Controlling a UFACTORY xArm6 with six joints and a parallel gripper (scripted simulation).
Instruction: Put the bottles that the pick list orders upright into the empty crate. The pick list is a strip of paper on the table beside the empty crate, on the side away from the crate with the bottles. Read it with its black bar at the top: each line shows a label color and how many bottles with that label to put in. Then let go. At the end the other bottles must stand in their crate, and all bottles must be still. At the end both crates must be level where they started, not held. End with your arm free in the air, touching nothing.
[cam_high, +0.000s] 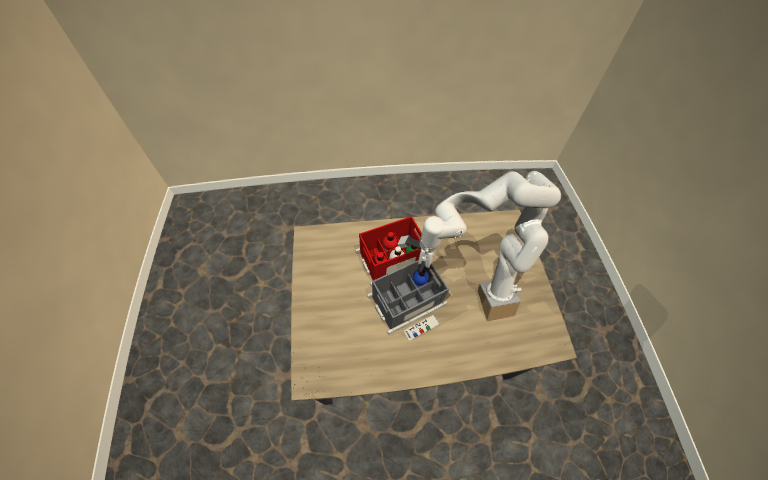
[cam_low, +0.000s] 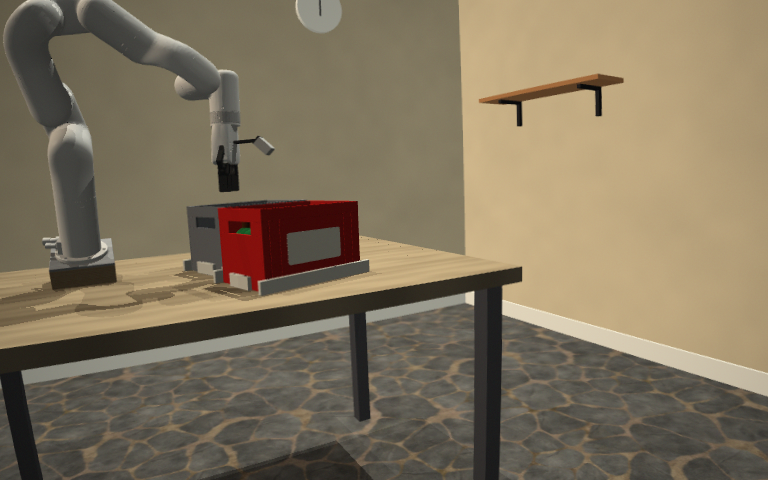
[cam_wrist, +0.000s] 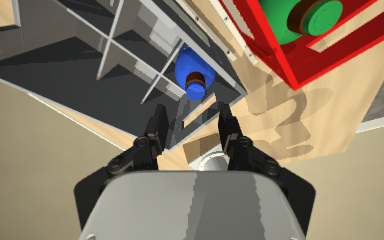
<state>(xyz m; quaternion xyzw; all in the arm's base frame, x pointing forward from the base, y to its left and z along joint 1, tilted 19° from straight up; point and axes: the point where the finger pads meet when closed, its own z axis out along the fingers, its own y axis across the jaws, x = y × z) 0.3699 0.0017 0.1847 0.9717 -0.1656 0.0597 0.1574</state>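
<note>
The red crate lies 15 cm to the right of my hand, 14 cm below it and 13 cm ahead of it. From my hand the other things lie so: green-label bottle 14 cm to the right, 14 cm below, 3 cm ahead; then grey crate 14 cm below, 8 cm to the left, 5 cm ahead; then blue bottle 14 cm below.
</note>
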